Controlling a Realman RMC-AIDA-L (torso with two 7-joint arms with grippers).
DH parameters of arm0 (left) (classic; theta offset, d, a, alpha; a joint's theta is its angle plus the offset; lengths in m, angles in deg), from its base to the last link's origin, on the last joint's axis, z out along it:
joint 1: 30.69 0.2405 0 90
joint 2: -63.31 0 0 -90
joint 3: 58.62 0.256 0 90
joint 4: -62.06 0 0 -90
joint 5: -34.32 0.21 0 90
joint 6: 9.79 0 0 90
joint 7: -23.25 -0.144 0 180
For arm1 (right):
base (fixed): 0 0 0 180
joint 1: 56.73 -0.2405 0 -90
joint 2: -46.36 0 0 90
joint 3: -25.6 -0.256 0 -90
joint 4: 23.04 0 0 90
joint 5: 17.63 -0.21 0 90
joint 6: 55.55 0 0 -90
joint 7: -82.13 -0.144 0 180
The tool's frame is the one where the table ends.
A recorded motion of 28 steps. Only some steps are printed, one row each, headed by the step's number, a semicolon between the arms.
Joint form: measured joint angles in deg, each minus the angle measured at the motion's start. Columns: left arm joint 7, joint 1, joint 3, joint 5, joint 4, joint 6, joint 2; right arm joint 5, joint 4, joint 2, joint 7, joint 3, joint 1, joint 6.
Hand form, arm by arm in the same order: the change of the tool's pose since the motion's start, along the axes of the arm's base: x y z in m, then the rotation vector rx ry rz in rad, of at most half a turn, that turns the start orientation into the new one. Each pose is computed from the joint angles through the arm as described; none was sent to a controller.
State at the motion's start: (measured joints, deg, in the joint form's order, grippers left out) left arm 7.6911 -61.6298 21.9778 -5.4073 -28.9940 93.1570 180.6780; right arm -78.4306 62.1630 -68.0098 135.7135 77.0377 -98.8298 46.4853
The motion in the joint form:
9: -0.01 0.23 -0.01 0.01 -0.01 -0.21 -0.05; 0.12 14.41 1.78 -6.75 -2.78 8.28 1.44
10: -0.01 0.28 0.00 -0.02 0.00 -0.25 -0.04; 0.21 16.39 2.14 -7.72 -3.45 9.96 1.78
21: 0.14 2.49 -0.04 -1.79 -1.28 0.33 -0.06; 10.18 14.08 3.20 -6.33 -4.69 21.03 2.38
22: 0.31 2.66 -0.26 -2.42 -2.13 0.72 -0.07; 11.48 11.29 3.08 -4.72 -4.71 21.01 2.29
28: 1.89 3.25 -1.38 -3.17 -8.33 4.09 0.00; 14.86 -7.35 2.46 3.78 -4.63 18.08 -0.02
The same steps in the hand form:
9: -0.0012 0.0000 0.0003 0.0038 -0.0005 0.0024; 0.0223 -0.0279 0.0445 0.1754 -0.0417 -0.0955
10: -0.0014 -0.0001 0.0002 0.0038 -0.0013 0.0030; 0.0290 -0.0337 0.0515 0.2021 -0.0509 -0.1217
21: -0.0062 -0.0087 0.0010 -0.0063 -0.0269 0.0236; 0.1247 -0.0608 0.0610 0.2369 -0.2034 -0.4384
22: -0.0037 -0.0101 0.0027 -0.0060 -0.0368 0.0186; 0.1355 -0.0600 0.0559 0.2101 -0.2136 -0.4595
28: 0.0095 -0.0184 0.0159 0.0131 -0.0434 -0.0135; 0.1762 -0.0494 0.0139 0.0294 -0.1889 -0.5124

